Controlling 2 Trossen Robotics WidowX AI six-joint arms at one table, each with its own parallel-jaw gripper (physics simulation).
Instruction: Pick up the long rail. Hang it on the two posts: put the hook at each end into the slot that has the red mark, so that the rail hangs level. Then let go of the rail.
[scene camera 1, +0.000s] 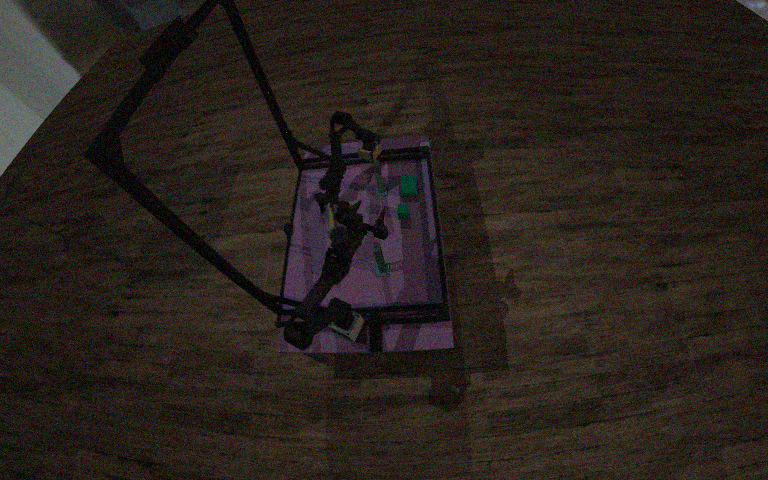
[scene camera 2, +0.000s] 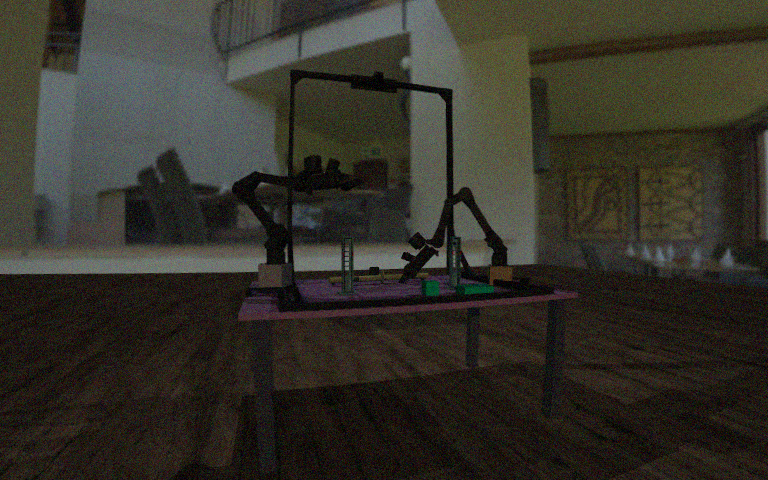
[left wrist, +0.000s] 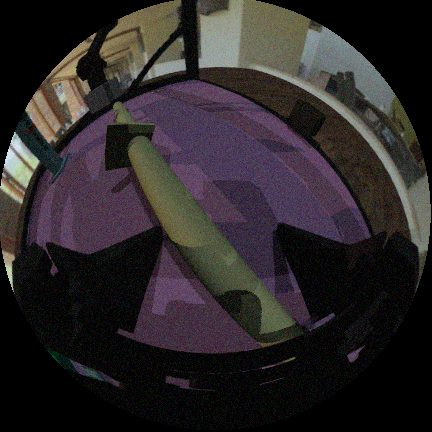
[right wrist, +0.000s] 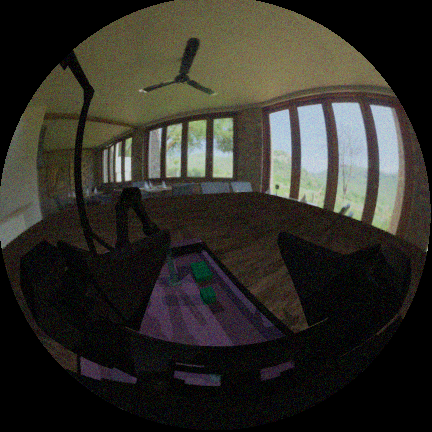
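Where they show: left gripper, fingertip midpoint: (scene camera 1: 328, 216) (scene camera 2: 400, 280) (left wrist: 220, 230); right gripper, fingertip midpoint: (scene camera 1: 372, 204) (scene camera 2: 361, 178) (right wrist: 225, 236); left arm's base, origin of the base link: (scene camera 1: 369, 146) (scene camera 2: 499, 265); right arm's base, origin of the base link: (scene camera 1: 344, 320) (scene camera 2: 275, 263) (left wrist: 99, 85).
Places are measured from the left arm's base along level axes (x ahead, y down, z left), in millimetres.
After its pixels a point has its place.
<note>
The long yellow-green rail (scene camera 1: 331, 219) @(z 44, x 480, y 45 mm) (scene camera 2: 362, 277) @(z 145, x 604, y 49 mm) (left wrist: 170, 200) @(z 28, x 463, y 43 mm) lies on the mat behind the two posts, with a square plate (left wrist: 116, 150) @(z 93, x 519, y 45 mm) near its middle. My left gripper (scene camera 2: 402, 279) @(z 1, x 456, y 78 mm) (left wrist: 220, 230) @(z 1, x 456, y 78 mm) is open, low over the rail; its fingers stand on either side of the rail, which runs diagonally between them. My right gripper (scene camera 1: 370, 209) @(z 381, x 548, y -349 mm) (scene camera 2: 355, 182) @(z 381, x 548, y -349 mm) (right wrist: 225, 236) @(z 381, x 548, y -349 mm) is open and empty, high above the table. One upright slotted post (scene camera 1: 379, 260) @(z 400, x 615, y -51 mm) (scene camera 2: 347, 266) @(z 380, x 601, y -20 mm) (left wrist: 37, 145) stands at the left in scene camera 2, the other post (scene camera 1: 380, 180) @(z 191, x 218, y -27 mm) (scene camera 2: 454, 261) @(z 161, x 202, y -29 mm) (right wrist: 172, 272) @(z 186, x 220, y 10 mm) at the right. The rail's hooks are not clear.
A larger flat green block (scene camera 1: 408, 185) @(z 301, x 138, y 52 mm) (scene camera 2: 474, 289) @(z 343, x 130, y 59 mm) (right wrist: 201, 271) @(z 307, x 150, y 52 mm) and a smaller green block (scene camera 1: 403, 211) @(z 355, x 306, y 32 mm) (scene camera 2: 430, 288) @(z 371, x 290, y 55 mm) (right wrist: 207, 295) @(z 347, x 314, y 32 mm) lie on the camera side of the posts in scene camera 2. A tall black frame (scene camera 1: 254, 73) @(z -349, x 249, y -584 mm) (scene camera 2: 450, 141) @(z -319, x 228, y -656 mm) rises at the table's far side.
</note>
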